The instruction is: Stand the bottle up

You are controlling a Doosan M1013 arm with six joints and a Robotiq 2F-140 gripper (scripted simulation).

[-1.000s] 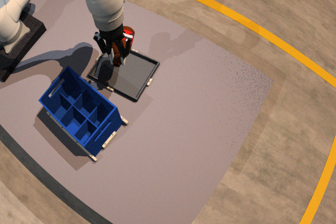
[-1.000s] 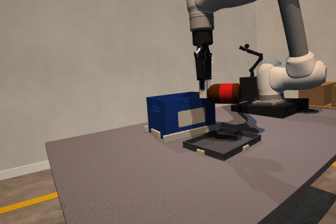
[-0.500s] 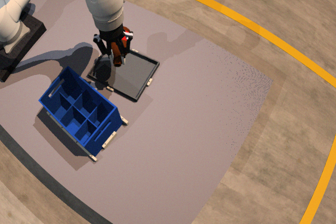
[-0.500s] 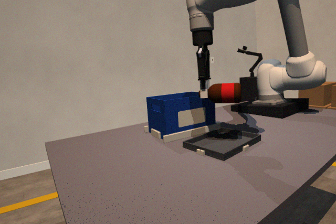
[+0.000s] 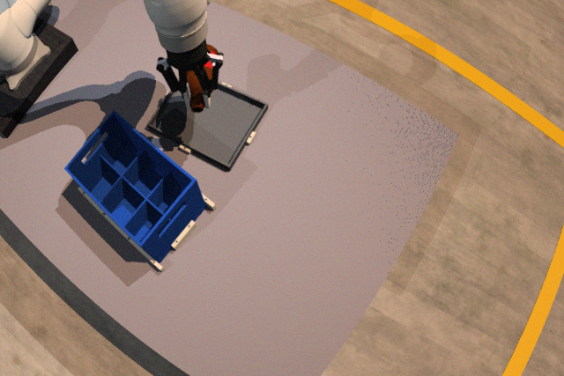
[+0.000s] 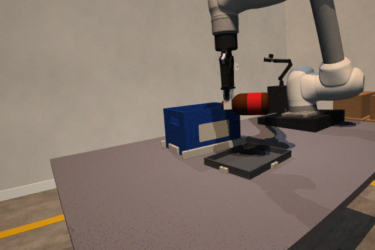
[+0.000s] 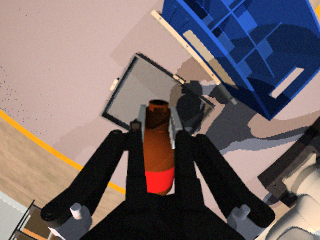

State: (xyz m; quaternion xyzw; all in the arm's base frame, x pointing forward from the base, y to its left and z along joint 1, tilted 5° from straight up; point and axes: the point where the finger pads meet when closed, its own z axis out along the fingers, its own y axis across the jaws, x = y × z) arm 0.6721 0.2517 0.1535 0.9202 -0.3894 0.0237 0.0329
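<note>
Right now the bottle is 40 mm to the left of my hand, 40 mm behind it and 20 mm below it. The rest, counted from my hand: dark tray: 210 mm below, 50 mm behind, 40 mm to the left; then blue crate: 220 mm to the right, 140 mm below, 10 mm behind.
</note>
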